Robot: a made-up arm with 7 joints. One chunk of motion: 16 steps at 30 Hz.
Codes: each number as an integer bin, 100 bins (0 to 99) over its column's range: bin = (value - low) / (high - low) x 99, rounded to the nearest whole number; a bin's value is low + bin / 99 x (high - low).
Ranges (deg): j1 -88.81..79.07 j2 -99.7..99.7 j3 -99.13..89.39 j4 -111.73..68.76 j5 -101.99..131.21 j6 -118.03..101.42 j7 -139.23..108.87
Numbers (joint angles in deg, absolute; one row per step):
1: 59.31 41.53 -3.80 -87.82 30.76 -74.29 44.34
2: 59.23 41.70 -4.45 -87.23 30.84 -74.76 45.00
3: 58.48 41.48 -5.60 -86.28 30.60 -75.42 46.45
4: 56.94 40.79 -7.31 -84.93 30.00 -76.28 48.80
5: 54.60 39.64 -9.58 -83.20 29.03 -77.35 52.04
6: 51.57 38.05 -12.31 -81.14 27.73 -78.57 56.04
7: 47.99 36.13 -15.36 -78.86 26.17 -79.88 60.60
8: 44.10 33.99 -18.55 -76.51 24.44 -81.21 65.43
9: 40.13 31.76 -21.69 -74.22 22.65 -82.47 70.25
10: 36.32 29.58 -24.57 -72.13 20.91 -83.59 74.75
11: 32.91 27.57 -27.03 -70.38 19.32 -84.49 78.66
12: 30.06 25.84 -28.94 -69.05 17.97 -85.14 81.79
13: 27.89 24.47 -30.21 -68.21 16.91 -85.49 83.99
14: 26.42 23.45 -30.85 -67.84 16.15 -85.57 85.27
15: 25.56 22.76 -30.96 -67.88 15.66 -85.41 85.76
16: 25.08 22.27 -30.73 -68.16 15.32 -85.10 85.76
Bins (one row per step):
1: 87 70 50 13 56 20 73
2: 87 70 50 13 56 20 74
3: 87 70 49 14 56 19 74
4: 86 70 48 15 56 19 75
5: 85 69 47 16 56 18 76
6: 83 68 46 17 55 18 78
7: 81 67 44 18 54 17 80
8: 78 66 42 19 54 17 82
9: 76 65 41 21 53 16 84
10: 74 64 39 22 52 16 85
11: 72 63 38 23 51 15 87
12: 70 62 37 23 51 15 88
13: 69 62 36 24 50 15 89
14: 68 61 36 24 50 15 90
15: 67 61 36 24 50 15 90
16: 67 61 36 24 50 15 90

